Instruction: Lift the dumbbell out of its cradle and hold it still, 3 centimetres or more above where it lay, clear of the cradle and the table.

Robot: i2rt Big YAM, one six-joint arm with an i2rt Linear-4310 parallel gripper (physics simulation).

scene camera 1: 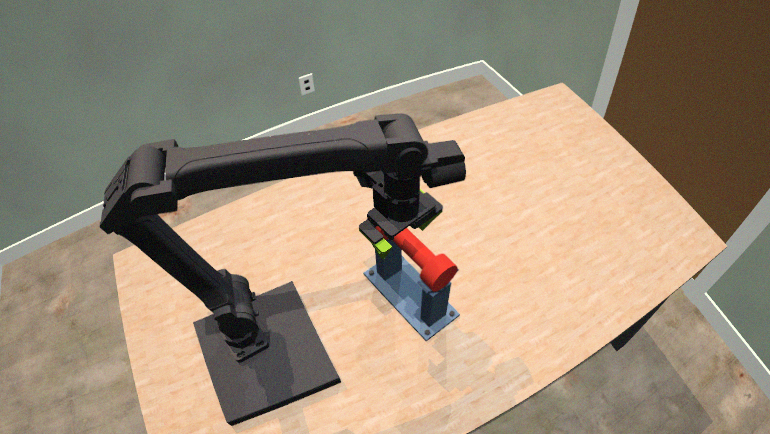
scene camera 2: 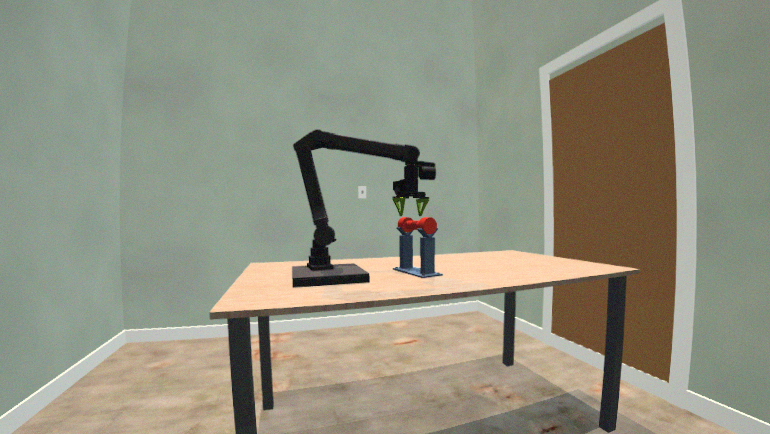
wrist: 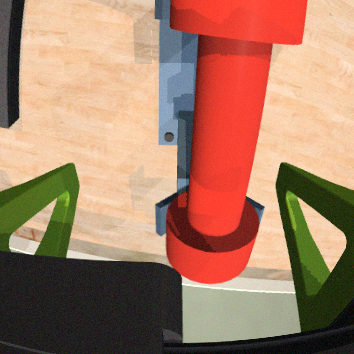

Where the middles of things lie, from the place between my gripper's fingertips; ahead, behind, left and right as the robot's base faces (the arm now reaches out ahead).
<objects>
The red dumbbell [scene camera 1: 437, 271] lies 40 mm below my hand and 30 mm ahead of it. The rest, counted from my hand: blue cradle [scene camera 1: 428, 312]: 140 mm below, 30 mm ahead.
</objects>
